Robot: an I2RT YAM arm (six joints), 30 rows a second.
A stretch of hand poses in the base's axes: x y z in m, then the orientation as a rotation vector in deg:
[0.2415, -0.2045, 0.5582, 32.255, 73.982, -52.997]
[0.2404, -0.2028, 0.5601, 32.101, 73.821, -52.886]
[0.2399, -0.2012, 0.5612, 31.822, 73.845, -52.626]
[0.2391, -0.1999, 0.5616, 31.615, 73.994, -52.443]
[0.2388, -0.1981, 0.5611, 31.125, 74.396, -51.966]
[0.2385, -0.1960, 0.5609, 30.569, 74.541, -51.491]
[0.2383, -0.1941, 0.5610, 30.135, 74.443, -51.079]
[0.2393, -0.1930, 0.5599, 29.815, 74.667, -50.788]
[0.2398, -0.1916, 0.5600, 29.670, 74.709, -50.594]
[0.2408, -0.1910, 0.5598, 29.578, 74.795, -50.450]
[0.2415, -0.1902, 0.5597, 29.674, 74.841, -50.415]
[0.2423, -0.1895, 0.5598, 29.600, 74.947, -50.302]
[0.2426, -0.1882, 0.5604, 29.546, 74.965, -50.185]
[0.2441, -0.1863, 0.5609, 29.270, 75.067, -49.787]
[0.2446, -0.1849, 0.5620, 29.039, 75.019, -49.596]
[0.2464, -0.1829, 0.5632, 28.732, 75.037, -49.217]
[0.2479, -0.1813, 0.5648, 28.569, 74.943, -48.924]
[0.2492, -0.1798, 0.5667, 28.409, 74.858, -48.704]
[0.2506, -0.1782, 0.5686, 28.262, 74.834, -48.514]
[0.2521, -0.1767, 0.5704, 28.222, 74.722, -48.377]
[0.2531, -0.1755, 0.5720, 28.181, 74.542, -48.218]
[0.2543, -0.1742, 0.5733, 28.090, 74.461, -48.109]
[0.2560, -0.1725, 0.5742, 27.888, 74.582, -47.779]
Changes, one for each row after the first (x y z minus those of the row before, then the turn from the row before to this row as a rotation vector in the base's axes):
[-0.0011, 0.0017, 0.0019, -0.125, -0.138, 0.161]
[-0.0005, 0.0016, 0.0011, -0.054, -0.010, 0.349]
[-0.0008, 0.0013, 0.0004, 0.017, 0.106, 0.258]
[-0.0003, 0.0018, -0.0005, 0.082, 0.277, 0.643]
[-0.0003, 0.0021, -0.0002, -0.078, 0.082, 0.669]
[-0.0002, 0.0019, 0.0001, -0.139, -0.128, 0.543]
[0.0010, 0.0011, -0.0011, 0.026, 0.161, 0.403]
[0.0005, 0.0014, 0.0001, 0.013, 0.000, 0.225]
[0.0010, 0.0006, -0.0002, 0.044, 0.043, 0.160]
[0.0007, 0.0008, -0.0001, 0.098, 0.002, -0.029]
[0.0008, 0.0007, 0.0001, 0.051, 0.066, 0.128]
[0.0003, 0.0013, 0.0006, 0.026, -0.015, 0.116]
[0.0015, 0.0019, 0.0005, 0.049, 0.008, 0.448]
[0.0005, 0.0014, 0.0011, -0.082, -0.054, 0.269]
[0.0018, 0.0020, 0.0012, -0.016, -0.047, 0.450]
[0.0015, 0.0016, 0.0016, -0.012, -0.147, 0.301]
[0.0013, 0.0015, 0.0019, -0.039, -0.113, 0.247]
[0.0014, 0.0016, 0.0019, -0.018, -0.053, 0.221]
[0.0015, 0.0015, 0.0018, -0.011, -0.136, 0.117]
[0.0010, 0.0012, 0.0016, -0.031, -0.202, 0.131]
[0.0012, 0.0013, 0.0013, -0.044, -0.086, 0.128]
[0.0017, 0.0017, 0.0009, 0.072, 0.036, 0.358]

